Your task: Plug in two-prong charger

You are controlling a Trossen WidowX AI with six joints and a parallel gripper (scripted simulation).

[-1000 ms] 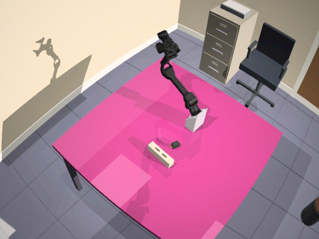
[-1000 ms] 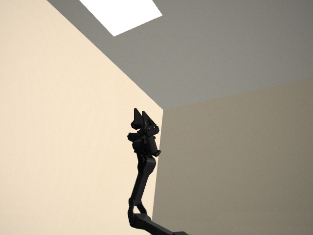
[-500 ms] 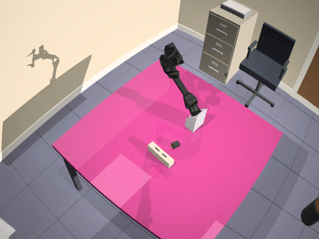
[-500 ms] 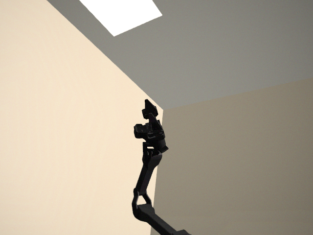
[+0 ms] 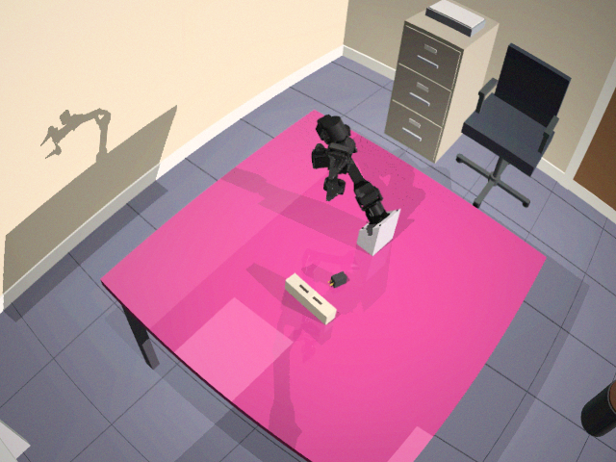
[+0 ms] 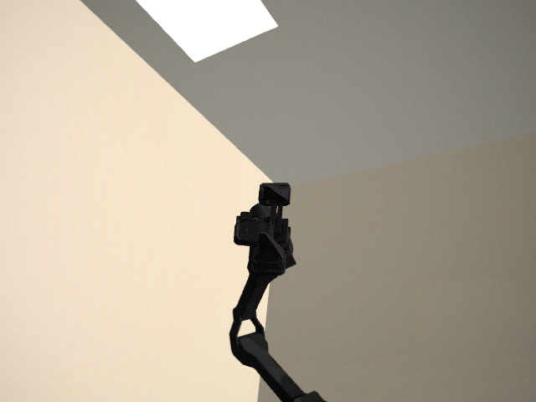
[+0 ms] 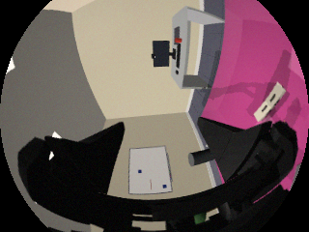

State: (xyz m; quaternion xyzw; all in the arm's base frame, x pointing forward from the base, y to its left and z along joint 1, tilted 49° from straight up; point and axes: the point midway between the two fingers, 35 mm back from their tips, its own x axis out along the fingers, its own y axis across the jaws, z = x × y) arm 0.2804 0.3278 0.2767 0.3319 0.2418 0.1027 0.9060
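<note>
My gripper tip is now 510 mm above the dark grey charger, 80 mm past it and 20 mm to the right of it.
</note>
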